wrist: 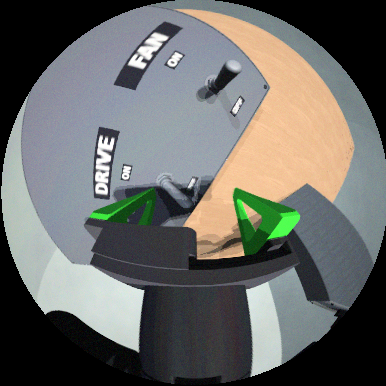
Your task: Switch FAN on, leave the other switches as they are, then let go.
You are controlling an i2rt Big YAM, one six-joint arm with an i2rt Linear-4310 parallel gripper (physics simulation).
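Places are measured from the arm's base along level axes (x ahead, y left, z up), in metres.
Pixels of known places: gripper, fingertip midpoint: (193, 191).
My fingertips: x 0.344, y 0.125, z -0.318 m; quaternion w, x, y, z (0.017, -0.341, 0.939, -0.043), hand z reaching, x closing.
Observation:
Ahead of a thing's pixels: the offset from my fingertips to its top centre. "pt": to the spot under its first point. Level surfaces: height alone.
The FAN switch @(pt 0.053 m ahead, 0.099 m right, 0.034 m up) (229, 73) stands on the grey panel (65, 115) at the upper middle of the wrist view. Its lever rises toward the upper right between the ON label @(pt 0.099 m ahead, 0.093 m right, 0.011 m up) (174, 60) and the OFF label @(pt 0.025 m ahead, 0.110 m right, 0.029 m down) (237, 106); I cannot tell for certain which way it is thrown. The DRIVE switch @(pt 0.020 m ahead, 0.006 m left, 0.013 m up) (175, 191) is lower down, and its lever slants to the lower right, away from its ON label (126, 172). My gripper (193, 191) is open and empty, with its green fingers wide apart. It is below the FAN switch in the view, and the DRIVE lever appears between the fingers.
The wooden table top @(0.105 m down) (305, 125) lies to the right of the panel's edge. A dark grey slab-like part (332, 240) shows at the lower right. Gripper shadows fall on the panel around the DRIVE switch.

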